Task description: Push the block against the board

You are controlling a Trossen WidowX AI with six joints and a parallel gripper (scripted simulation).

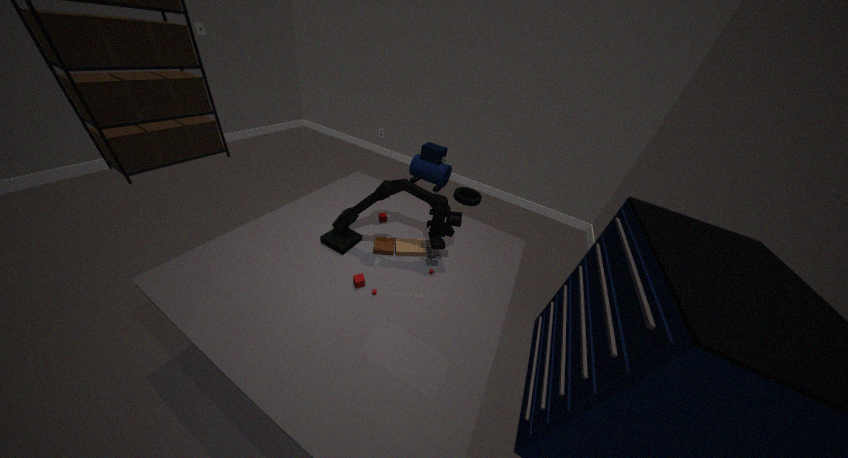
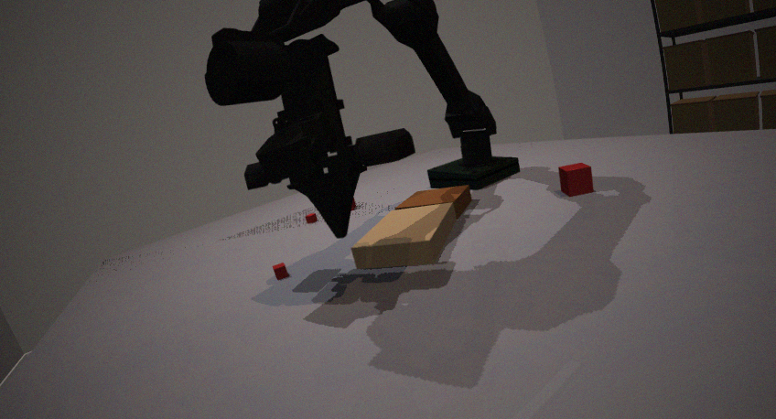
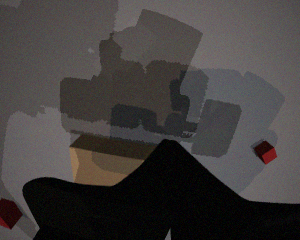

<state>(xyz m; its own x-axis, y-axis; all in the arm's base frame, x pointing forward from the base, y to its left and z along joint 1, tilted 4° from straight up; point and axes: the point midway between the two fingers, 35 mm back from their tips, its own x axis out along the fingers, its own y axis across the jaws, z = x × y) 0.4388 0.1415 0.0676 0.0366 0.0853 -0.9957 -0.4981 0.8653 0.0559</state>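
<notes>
Right now my gripper tip is 11 cm past the board, 2 cm to the left of it and 4 cm above it. Also, from my gripper tip: square block: 23 cm behind, 8 cm to the right, 4 cm below.
</notes>
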